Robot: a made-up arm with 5 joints. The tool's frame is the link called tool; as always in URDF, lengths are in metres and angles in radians. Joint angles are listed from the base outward. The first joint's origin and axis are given. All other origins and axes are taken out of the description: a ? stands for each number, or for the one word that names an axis. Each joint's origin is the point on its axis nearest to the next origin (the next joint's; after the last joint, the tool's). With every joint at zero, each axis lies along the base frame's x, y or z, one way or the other. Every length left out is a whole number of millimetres.
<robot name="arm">
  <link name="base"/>
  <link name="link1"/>
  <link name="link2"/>
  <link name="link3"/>
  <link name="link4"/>
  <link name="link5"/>
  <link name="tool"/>
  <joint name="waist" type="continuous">
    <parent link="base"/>
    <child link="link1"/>
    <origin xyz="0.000 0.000 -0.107" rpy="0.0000 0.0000 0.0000"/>
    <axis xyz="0 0 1"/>
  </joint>
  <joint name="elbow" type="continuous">
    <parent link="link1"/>
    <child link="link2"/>
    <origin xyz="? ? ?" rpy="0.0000 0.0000 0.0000"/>
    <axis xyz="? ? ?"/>
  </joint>
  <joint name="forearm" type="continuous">
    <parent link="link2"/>
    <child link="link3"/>
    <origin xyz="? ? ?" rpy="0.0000 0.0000 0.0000"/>
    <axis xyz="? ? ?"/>
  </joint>
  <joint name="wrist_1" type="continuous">
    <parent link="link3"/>
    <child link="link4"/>
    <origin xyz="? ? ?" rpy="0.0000 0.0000 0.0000"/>
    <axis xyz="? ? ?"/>
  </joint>
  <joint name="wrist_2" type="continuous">
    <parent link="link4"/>
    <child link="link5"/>
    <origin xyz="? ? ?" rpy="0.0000 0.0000 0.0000"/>
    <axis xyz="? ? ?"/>
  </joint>
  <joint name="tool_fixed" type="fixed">
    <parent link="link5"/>
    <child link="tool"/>
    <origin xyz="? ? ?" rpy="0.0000 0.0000 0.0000"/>
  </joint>
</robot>
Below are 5 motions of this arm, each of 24 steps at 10 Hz.
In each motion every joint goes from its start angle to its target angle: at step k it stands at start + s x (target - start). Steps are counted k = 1, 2, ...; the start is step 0. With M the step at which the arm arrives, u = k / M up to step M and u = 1 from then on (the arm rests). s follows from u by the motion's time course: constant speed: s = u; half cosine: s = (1 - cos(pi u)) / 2; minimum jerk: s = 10 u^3 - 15 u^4 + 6 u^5.
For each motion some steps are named. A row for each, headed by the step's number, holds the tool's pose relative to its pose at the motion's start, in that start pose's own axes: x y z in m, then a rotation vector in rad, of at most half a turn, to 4 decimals.
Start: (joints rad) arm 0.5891 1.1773 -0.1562 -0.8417 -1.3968
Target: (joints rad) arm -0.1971 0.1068 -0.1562 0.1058 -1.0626
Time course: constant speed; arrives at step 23
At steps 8, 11, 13, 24:
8: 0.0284 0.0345 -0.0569 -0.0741 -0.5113 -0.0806
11: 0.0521 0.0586 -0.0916 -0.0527 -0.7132 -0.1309
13: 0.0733 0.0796 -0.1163 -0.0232 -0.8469 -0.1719
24: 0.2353 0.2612 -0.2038 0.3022 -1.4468 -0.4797

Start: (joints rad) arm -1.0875 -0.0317 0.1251 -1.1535 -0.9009
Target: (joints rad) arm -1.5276 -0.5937 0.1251 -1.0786 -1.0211
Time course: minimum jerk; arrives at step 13
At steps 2, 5, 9, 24:
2: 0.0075 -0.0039 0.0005 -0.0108 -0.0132 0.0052
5: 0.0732 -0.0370 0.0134 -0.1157 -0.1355 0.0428
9: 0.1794 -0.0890 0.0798 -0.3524 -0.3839 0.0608
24: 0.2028 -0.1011 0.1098 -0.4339 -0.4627 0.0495

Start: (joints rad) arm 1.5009 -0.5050 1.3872 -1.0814 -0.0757
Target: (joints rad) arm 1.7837 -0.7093 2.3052 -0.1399 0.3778
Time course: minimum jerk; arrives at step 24
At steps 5, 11, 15, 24:
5: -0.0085 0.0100 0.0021 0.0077 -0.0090 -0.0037
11: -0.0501 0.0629 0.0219 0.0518 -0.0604 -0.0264
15: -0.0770 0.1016 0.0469 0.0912 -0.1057 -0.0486
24: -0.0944 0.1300 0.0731 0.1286 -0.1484 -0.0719

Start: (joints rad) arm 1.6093 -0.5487 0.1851 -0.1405 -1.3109
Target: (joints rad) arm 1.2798 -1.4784 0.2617 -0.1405 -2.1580
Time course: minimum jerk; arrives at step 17
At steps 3, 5, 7, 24:
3: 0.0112 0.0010 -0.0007 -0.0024 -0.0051 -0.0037
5: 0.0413 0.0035 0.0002 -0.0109 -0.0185 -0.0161
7: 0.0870 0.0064 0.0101 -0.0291 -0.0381 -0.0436
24: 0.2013 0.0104 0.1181 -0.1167 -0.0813 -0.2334

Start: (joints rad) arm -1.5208 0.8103 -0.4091 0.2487 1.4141
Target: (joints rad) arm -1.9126 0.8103 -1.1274 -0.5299 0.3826
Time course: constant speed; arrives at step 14
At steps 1, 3, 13, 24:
1: -0.0019 0.0112 0.0214 -0.0103 0.0854 -0.0271
3: 0.0001 0.0341 0.0625 -0.0250 0.2560 -0.0835
13: 0.1042 0.1214 0.2054 0.0276 1.0937 -0.3968
24: 0.1198 0.1252 0.2122 0.0454 1.1752 -0.4296

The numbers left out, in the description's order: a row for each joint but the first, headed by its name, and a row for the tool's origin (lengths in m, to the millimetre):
elbow: xyz -0.057 0.158 0.000, axis 0 1 0
forearm: xyz -0.268 0.000 0.062, axis 1 0 0
wrist_1: xyz 0.000 0.092 -0.011, axis -1 0 0
wrist_2: xyz 0.000 -0.403 -0.058, axis 0 -1 0
tool: xyz -0.239 0.000 0.049

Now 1 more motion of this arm.
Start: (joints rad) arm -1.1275 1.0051 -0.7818 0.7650 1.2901
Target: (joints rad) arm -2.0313 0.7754 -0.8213 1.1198 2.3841
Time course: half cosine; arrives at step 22
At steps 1, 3, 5, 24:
1: 0.0000 0.0002 -0.0006 -0.0007 -0.0031 -0.0021
3: 0.0004 0.0013 -0.0054 -0.0062 -0.0275 -0.0187
5: 0.0019 0.0029 -0.0149 -0.0180 -0.0731 -0.0492
24: 0.0543 -0.0525 -0.1588 -0.1905 -0.4956 -0.2801

